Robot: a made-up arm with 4 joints. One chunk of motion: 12 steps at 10 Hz.
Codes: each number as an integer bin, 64 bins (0 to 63) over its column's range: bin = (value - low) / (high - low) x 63, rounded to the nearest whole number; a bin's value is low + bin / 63 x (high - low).
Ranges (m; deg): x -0.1..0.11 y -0.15..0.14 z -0.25..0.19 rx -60..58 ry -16..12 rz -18..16
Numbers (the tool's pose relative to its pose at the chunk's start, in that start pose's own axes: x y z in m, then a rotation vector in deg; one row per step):
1: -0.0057 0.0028 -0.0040 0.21 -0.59 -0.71
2: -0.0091 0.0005 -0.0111 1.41 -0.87 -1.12
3: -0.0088 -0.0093 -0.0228 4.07 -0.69 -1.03
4: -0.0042 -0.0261 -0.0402 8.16 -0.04 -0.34
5: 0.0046 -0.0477 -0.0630 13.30 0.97 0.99
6: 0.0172 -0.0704 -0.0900 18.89 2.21 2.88
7: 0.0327 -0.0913 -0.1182 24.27 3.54 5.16
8: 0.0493 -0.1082 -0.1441 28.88 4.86 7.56
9: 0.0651 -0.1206 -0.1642 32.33 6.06 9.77
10: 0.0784 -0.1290 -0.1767 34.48 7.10 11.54
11: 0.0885 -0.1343 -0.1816 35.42 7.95 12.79
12: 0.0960 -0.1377 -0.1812 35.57 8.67 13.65
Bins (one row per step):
1: 28 33 35 32 35 32
2: 27 33 34 33 34 31
3: 27 31 33 34 34 31
4: 29 27 30 36 36 33
5: 31 22 27 39 38 35
6: 35 17 23 42 41 39
7: 40 13 19 45 44 43
8: 45 9 15 47 47 47
9: 50 6 12 49 50 51
10: 54 5 10 50 52 55
11: 57 3 10 51 54 57
12: 59 3 10 51 56 59

